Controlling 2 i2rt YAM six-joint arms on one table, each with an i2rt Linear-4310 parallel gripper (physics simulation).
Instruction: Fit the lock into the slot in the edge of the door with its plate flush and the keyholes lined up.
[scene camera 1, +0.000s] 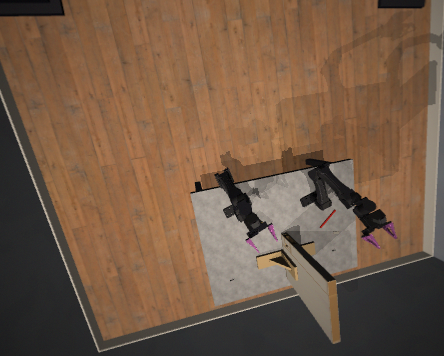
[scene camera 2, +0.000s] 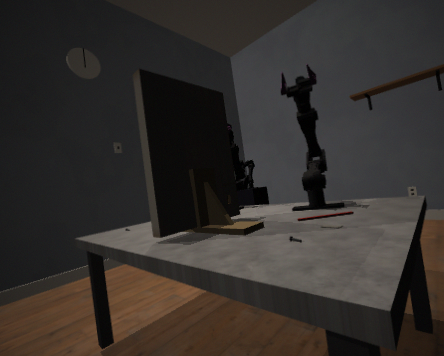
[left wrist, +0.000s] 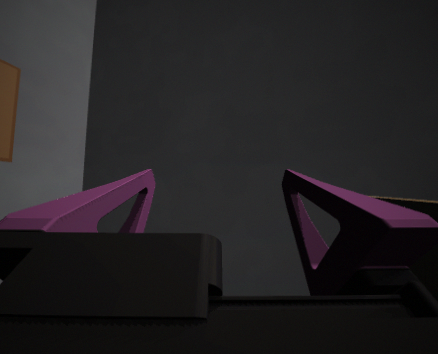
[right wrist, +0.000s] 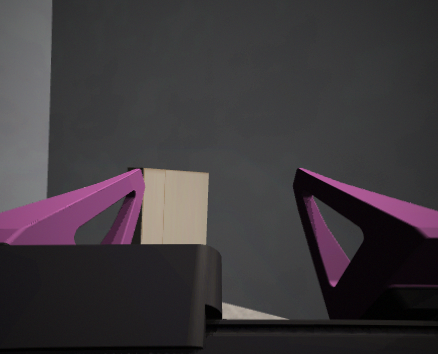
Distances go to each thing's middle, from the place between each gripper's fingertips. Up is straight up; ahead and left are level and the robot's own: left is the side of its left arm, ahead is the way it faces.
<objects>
My left gripper is now 350 mm short of the door (scene camera 2: 183, 126), 260 mm to the left of it and 280 mm above it. Also, from my left hand: wooden bracket (scene camera 2: 211, 216) (350 mm ahead, 260 mm to the right, 460 mm below).
My right hand is 420 mm short of the door, 330 mm to the right of it and 250 mm above it. Round my right hand: wooden bracket (430 mm below, 420 mm ahead, 330 mm to the left).
</objects>
